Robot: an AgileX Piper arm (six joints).
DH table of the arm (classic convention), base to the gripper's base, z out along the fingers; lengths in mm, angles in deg. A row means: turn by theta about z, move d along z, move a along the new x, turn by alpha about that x. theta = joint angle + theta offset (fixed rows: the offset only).
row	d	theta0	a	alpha
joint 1	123	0	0	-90
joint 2	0	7.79	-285.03	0
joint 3	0	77.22	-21.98	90
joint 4	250.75	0	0	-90
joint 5	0	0	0	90
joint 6	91	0	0	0
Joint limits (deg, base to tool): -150..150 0..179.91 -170..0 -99.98..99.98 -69.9..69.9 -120..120
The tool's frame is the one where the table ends.
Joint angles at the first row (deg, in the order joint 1, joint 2, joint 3, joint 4, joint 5, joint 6):
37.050, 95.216, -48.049, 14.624, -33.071, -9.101
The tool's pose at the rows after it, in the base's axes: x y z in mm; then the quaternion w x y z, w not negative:
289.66 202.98 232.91 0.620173 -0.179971 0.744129 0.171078
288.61 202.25 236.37 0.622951 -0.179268 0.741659 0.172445
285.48 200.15 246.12 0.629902 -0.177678 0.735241 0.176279
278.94 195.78 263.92 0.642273 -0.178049 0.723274 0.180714
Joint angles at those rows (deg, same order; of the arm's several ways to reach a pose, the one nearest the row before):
37.050, 95.223, -48.039, 14.625, -33.036, -9.121
37.050, 94.611, -48.019, 14.617, -32.903, -9.145
37.051, 92.862, -48.003, 14.599, -32.339, -9.225
37.051, 89.558, -47.986, 14.579, -31.055, -9.848

